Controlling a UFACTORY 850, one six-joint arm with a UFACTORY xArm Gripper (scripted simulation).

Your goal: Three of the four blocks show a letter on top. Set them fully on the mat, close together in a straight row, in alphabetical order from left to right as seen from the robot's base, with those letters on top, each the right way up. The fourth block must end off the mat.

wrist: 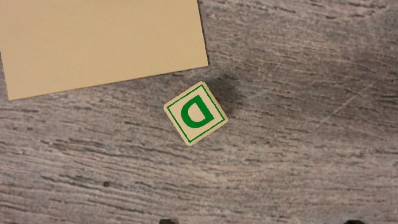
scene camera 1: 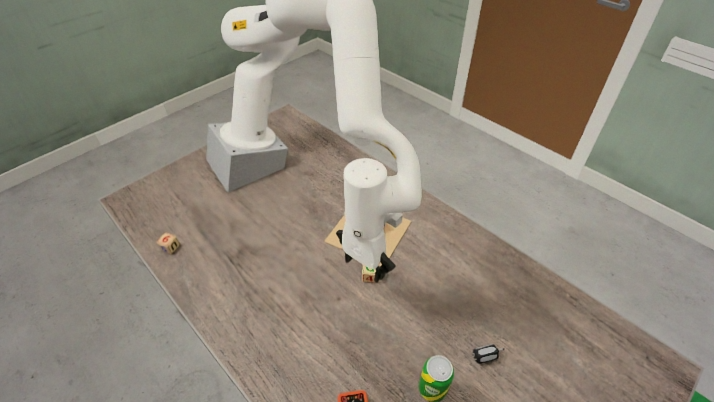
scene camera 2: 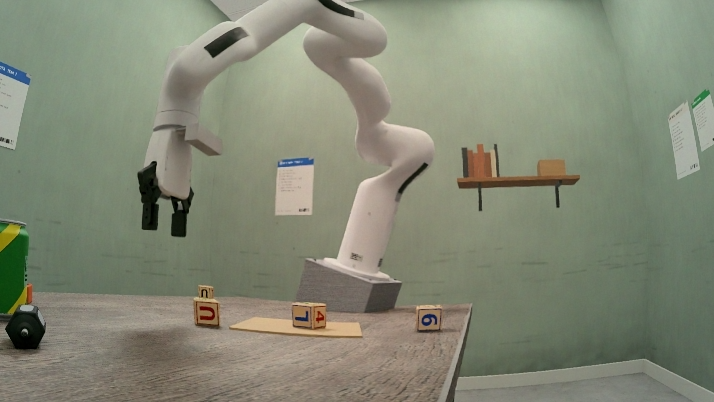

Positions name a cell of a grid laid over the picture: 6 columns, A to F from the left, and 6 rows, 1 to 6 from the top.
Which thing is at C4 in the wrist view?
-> A D block.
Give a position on a D block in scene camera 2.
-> At B5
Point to a tan mat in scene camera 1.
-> D4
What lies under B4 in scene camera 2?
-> My gripper.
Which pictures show the tan mat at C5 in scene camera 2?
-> The wrist view, scene camera 1 and scene camera 2: all of them.
